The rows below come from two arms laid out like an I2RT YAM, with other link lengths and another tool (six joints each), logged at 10 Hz.
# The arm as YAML. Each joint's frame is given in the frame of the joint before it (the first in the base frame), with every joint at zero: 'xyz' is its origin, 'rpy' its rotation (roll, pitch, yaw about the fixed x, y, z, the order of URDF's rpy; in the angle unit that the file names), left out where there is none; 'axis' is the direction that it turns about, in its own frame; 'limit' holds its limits. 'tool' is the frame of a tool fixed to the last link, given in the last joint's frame.
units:
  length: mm
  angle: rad
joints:
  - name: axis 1
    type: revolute
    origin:
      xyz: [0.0, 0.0, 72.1]
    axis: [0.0, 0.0, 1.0]
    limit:
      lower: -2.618
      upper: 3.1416
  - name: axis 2
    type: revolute
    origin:
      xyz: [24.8, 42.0, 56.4]
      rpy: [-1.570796, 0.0, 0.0]
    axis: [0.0, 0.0, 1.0]
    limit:
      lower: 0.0
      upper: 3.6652
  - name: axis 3
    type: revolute
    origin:
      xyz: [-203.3, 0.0, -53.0]
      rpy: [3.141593, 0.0, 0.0]
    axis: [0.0, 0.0, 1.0]
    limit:
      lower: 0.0
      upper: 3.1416
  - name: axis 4
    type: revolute
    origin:
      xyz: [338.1, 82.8, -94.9]
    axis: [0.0, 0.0, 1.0]
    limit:
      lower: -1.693
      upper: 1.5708
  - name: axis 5
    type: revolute
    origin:
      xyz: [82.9, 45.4, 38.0]
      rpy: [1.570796, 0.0, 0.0]
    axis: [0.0, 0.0, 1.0]
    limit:
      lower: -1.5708
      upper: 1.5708
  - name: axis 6
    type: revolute
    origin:
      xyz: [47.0, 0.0, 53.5]
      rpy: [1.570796, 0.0, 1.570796]
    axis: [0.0, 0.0, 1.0]
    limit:
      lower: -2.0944
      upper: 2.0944
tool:
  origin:
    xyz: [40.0, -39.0, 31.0]
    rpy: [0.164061, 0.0, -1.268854]
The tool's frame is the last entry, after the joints.
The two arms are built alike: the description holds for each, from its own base.
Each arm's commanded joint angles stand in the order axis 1, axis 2, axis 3, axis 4, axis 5, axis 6.
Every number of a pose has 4 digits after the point.
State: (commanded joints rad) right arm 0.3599 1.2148 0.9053 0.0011 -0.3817 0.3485; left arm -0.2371 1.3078 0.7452 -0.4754 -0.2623 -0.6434
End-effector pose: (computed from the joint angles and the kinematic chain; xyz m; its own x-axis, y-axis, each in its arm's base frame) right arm 0.4318 0.1921 0.2562 0.6251 -0.3652 0.6898 0.4614 -0.5399 -0.7040; left arm 0.4259 -0.0434 0.1002 0.8220 0.1341 0.5534 0.2726 -0.9460 -0.1757
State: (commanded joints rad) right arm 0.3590 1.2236 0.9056 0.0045 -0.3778 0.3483; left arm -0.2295 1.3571 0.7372 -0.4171 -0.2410 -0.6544
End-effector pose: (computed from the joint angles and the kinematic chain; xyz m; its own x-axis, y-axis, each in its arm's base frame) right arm 0.4332 0.1918 0.2531 0.6264 -0.3659 0.6883 0.4560 -0.5441 -0.7043; left arm 0.4290 -0.0419 0.0839 0.8222 0.1522 0.5485 0.2779 -0.9483 -0.1535
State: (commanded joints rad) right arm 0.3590 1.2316 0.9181 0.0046 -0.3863 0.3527; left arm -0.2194 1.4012 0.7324 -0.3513 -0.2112 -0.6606
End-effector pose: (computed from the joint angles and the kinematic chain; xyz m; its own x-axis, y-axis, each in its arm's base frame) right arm 0.4348 0.1931 0.2557 0.6286 -0.3665 0.6860 0.4600 -0.5359 -0.7079; left arm 0.4330 -0.0405 0.0719 0.8159 0.1697 0.5527 0.2794 -0.9527 -0.1199
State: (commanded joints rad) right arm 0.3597 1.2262 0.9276 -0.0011 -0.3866 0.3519; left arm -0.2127 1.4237 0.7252 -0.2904 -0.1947 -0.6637
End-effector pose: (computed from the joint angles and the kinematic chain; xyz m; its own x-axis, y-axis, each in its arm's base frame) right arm 0.4343 0.1933 0.2621 0.6227 -0.3677 0.6907 0.4671 -0.5334 -0.7052; left arm 0.4366 -0.0394 0.0672 0.8003 0.1824 0.5712 0.2827 -0.9549 -0.0911
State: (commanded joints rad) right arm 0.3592 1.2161 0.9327 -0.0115 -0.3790 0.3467; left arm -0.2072 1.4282 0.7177 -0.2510 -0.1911 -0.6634
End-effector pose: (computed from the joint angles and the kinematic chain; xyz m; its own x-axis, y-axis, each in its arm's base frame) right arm 0.4331 0.1920 0.2678 0.6143 -0.3688 0.6975 0.4698 -0.5392 -0.6989; left arm 0.4387 -0.0377 0.0671 0.7845 0.1899 0.5904 0.2880 -0.9547 -0.0756
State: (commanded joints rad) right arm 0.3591 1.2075 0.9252 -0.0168 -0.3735 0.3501; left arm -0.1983 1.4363 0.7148 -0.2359 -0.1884 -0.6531
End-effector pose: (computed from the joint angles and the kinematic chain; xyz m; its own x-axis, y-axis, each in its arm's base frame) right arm 0.4316 0.1908 0.2667 0.6159 -0.3723 0.6943 0.4625 -0.5426 -0.7012; left arm 0.4391 -0.0346 0.0643 0.7830 0.1873 0.5932 0.2873 -0.9547 -0.0777
